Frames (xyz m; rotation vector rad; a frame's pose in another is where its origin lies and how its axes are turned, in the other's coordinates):
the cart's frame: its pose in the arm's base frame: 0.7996 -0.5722 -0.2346 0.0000 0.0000 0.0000
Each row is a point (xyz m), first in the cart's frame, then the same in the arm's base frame.
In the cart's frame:
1: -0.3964 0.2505 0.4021
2: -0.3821 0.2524 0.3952
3: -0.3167 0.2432 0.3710
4: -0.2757 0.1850 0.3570
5: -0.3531 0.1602 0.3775
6: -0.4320 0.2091 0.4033
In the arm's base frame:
1: 0.4032 -0.3217 0.1675
2: 0.4175 -0.3198 0.1606
3: 0.4829 -0.3290 0.1364
4: 0.5239 -0.3872 0.1224
5: 0.4465 -0.4120 0.1429
6: 0.3676 -0.3631 0.1687

